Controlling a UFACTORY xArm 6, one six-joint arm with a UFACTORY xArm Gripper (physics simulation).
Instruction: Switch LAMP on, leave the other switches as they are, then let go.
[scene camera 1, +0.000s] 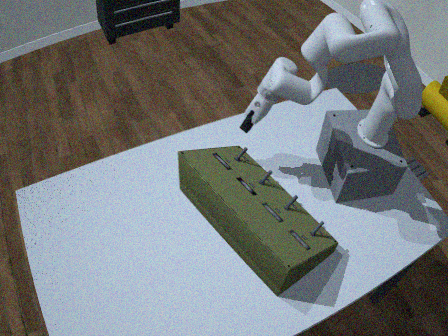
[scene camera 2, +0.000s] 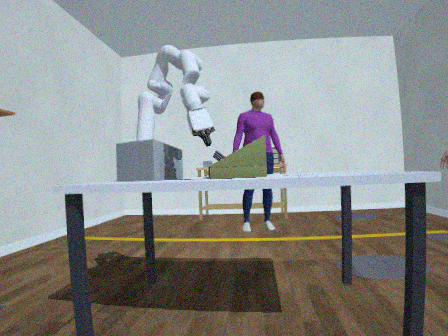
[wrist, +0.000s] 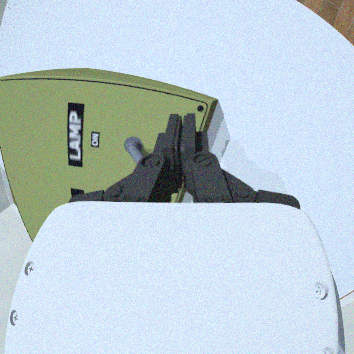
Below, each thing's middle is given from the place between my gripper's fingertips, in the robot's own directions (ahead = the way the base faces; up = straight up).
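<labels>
Position of the sloped switch panel (scene camera 1: 277, 242), counted from my hand: 7 cm below, 24 cm to the left, 12 cm ahead.
</labels>
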